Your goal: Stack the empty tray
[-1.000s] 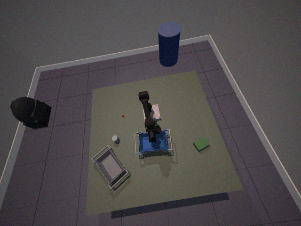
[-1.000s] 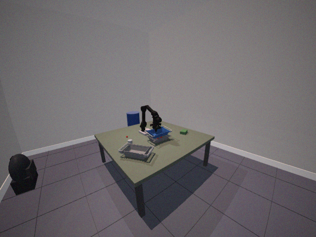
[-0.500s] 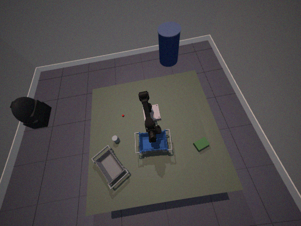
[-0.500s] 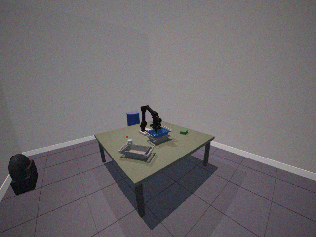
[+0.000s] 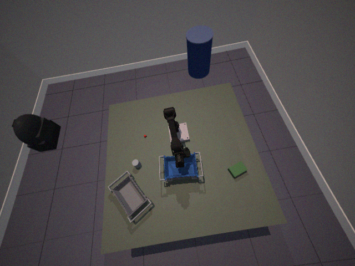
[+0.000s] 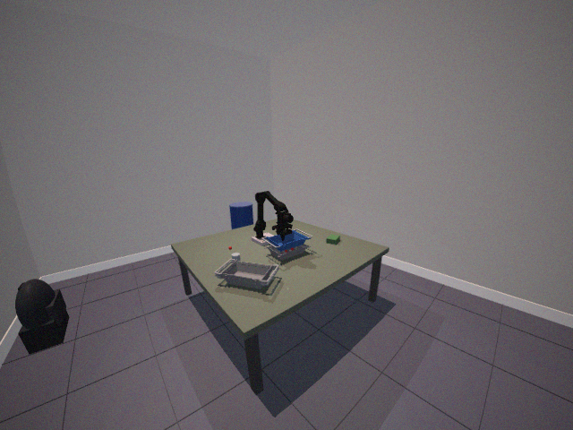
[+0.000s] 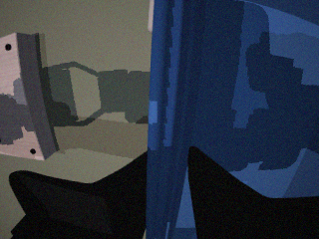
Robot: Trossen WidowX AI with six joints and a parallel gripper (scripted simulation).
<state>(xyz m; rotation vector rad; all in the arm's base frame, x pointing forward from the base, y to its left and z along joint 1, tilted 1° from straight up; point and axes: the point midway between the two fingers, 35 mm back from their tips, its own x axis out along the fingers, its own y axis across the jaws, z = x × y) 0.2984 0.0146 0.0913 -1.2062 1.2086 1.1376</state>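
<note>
Now: gripper tip 7 cm short of the blue tray and 3 cm below it. From my gripper tip the other things lie so: green block: 44 cm to the left, 13 cm ahead, 6 cm below; red block: 30 cm to the right, 29 cm behind, 8 cm below.
</note>
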